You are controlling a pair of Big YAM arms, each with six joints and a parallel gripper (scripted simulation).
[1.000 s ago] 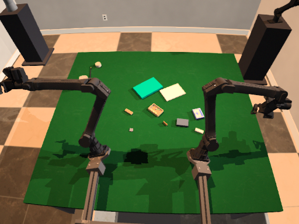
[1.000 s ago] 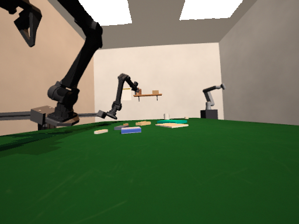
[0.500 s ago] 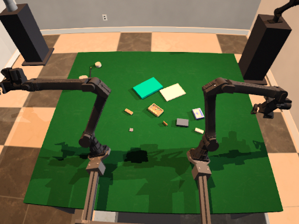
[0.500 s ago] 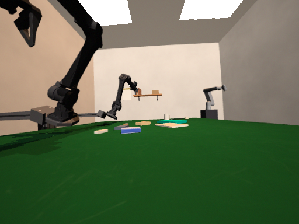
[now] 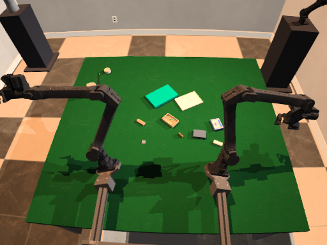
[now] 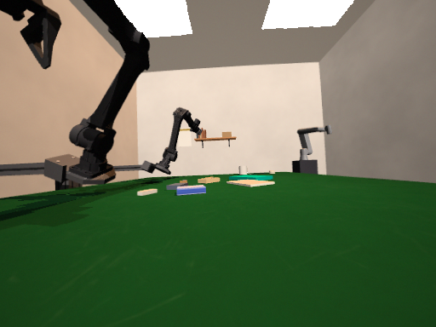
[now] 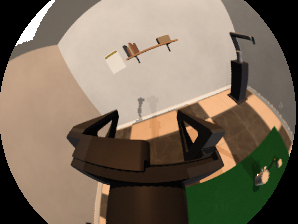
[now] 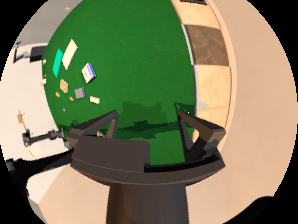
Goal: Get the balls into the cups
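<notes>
Right now the covered wooden puzzle is 19 cm ahead of my right hand, 69 cm to the left of it and 24 cm below it. From my right hand the other things lie so: white cylinder (46 cm ahead, 135 cm to the left, 20 cm below); cream board (39 cm ahead, 55 cm to the left, 24 cm below); teal board (43 cm ahead, 77 cm to the left, 24 cm below).
</notes>
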